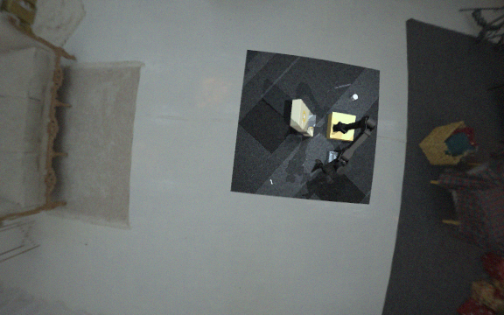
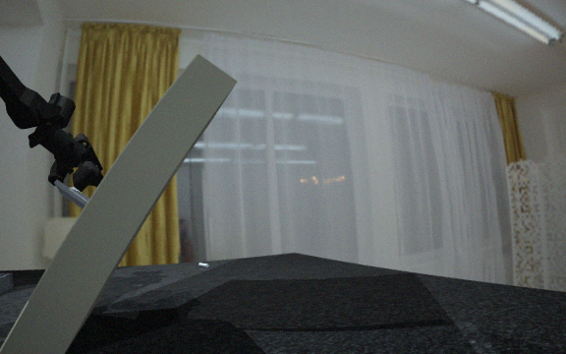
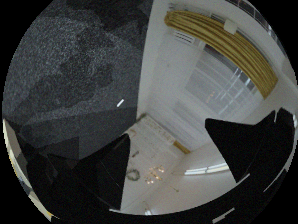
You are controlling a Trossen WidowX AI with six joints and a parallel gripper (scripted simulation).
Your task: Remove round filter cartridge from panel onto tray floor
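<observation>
Now: gripper tip 440 mm to the left of the white filter cartridge, 50 mm short of it and 10 mm above it. Round my gripper tip: cream service panel: 430 mm to the right, 80 mm below; pale blue tray: 320 mm behind, 240 mm below, 90 mm to the right.
</observation>
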